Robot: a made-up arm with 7 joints.
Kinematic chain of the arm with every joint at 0, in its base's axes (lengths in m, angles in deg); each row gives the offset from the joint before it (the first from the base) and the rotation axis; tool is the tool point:
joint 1: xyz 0.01 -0.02 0.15 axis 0 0.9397 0.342
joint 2: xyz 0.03 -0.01 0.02 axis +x
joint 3: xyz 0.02 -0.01 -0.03 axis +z
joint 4: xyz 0.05 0 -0.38 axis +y
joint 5: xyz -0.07 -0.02 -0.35 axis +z
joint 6: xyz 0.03 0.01 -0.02 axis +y
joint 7: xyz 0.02 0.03 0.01 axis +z
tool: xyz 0 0 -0.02
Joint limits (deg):
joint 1: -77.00..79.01
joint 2: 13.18..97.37
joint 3: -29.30..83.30
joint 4: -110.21..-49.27
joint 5: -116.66..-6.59
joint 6: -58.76..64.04
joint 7: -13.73..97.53
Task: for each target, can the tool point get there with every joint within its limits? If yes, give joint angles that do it. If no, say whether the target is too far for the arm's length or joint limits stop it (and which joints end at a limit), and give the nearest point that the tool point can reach.
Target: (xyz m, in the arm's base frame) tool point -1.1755 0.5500 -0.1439
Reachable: no: too far | nearest point -0.6461 0.3083 -0.0362 | short by 0.592 m
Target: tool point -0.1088 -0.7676 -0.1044
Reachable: no: joint limits stop it (at a limit: joint 1, joint 2, joint 3, joint 4) | nearest point -0.1913 -0.1842 -0.3516 | short by 0.639 m
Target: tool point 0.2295 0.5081 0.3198
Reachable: yes | joints 26.10 72.68 68.90 -91.02 -24.11 -22.27 61.35
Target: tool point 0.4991 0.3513 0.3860
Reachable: yes | joints -53.31 39.77 42.14 -82.29 -18.48 40.70 67.63
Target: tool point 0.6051 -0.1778 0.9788
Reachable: no: too far | nearest point 0.4919 -0.0347 0.5725 | short by 0.445 m
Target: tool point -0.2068 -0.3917 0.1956
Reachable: no: joint limits stop it (at a limit: joint 1, joint 2, joint 3, joint 4) | nearest point 0.3263 -0.3922 0.3482 | short by 0.555 m
